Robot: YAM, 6 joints.
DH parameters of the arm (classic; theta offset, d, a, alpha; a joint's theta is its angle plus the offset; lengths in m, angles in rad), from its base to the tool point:
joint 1: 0 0.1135 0.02 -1.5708
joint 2: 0 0 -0.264 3.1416
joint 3: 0.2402 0 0.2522 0
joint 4: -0.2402 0 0.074 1.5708
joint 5: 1.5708 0 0 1.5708
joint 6: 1.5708 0.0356 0 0
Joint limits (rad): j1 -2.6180..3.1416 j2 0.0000..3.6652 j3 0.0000..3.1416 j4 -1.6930..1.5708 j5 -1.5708..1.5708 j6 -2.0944..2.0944
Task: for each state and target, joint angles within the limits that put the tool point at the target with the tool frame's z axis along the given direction. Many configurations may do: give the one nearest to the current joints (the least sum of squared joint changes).
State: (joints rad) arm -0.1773 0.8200 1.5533 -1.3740 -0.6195 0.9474
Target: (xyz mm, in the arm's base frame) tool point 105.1 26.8 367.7 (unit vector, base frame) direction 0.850 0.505 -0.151
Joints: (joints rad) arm 0.1174 0.5274 0.8705 -0.5087 -0.4136 0.9474
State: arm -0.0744 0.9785 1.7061 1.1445 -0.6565 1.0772
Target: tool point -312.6 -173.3 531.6 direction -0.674 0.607 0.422
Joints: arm 0.5940 0.3970 2.0956 0.3507 -1.0756 1.0772
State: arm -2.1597 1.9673 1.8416 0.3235 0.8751 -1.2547
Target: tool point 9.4 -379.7 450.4 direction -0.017 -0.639 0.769
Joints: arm -1.5428 1.7144 1.4397 1.1527 0.0349 -1.2547
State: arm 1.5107 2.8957 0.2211 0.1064 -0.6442 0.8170
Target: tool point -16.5 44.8 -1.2 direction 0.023 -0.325 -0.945
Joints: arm 1.8689 2.0500 0.0021 0.1531 -0.0736 0.8170
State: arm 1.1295 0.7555 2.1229 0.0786 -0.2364 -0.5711
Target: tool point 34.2 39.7 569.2 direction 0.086 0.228 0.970
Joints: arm 0.7925 0.7897 1.2448 0.8900 -0.0990 -0.5711
